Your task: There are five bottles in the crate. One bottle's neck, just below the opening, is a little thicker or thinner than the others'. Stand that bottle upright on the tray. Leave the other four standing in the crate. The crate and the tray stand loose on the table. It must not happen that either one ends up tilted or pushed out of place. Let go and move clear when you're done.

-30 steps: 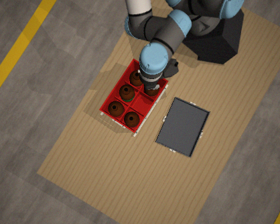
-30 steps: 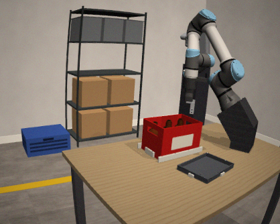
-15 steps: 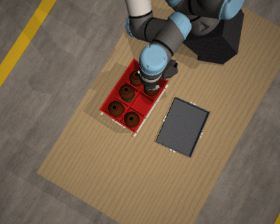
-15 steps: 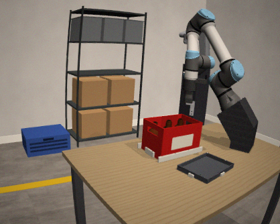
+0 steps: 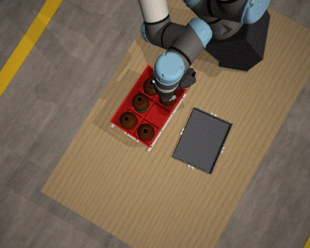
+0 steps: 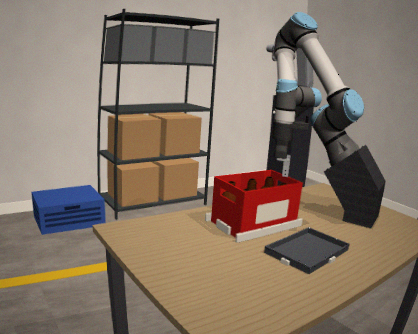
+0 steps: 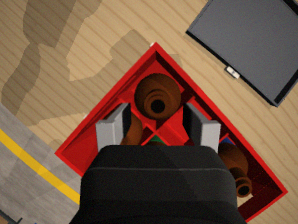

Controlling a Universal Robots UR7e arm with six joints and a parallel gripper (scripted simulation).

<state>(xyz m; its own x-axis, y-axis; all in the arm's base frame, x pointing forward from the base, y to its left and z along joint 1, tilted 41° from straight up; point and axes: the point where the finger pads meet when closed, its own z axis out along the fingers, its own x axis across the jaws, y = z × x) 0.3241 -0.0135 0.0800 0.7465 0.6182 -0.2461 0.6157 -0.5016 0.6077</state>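
Right now my hand is 130 mm above the red crate, 80 mm short of it and 50 mm to the left of it. The rest, counted from my hand: dark grey tray (230 mm to the left, 200 mm below, 90 mm ahead).
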